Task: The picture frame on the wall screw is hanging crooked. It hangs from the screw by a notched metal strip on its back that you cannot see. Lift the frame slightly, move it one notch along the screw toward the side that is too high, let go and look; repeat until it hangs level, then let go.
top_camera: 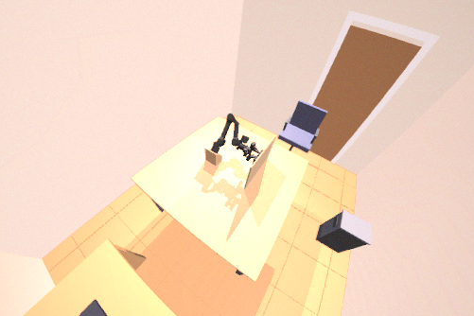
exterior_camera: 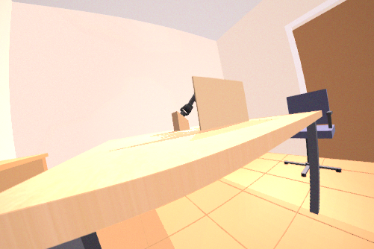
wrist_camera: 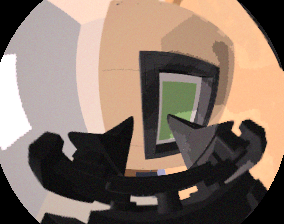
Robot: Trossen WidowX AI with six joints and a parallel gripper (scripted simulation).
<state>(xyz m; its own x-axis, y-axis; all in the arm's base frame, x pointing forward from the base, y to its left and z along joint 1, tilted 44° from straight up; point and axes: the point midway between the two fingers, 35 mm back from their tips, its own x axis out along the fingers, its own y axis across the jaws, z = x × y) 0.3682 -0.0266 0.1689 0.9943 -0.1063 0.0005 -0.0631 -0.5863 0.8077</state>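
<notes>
My gripper tip is now 5 cm above the picture frame and 1 cm short of it. The rest, counted from my gripper tip: tan wall panel 7 cm below, 2 cm ahead, 1 cm to the left.
</notes>
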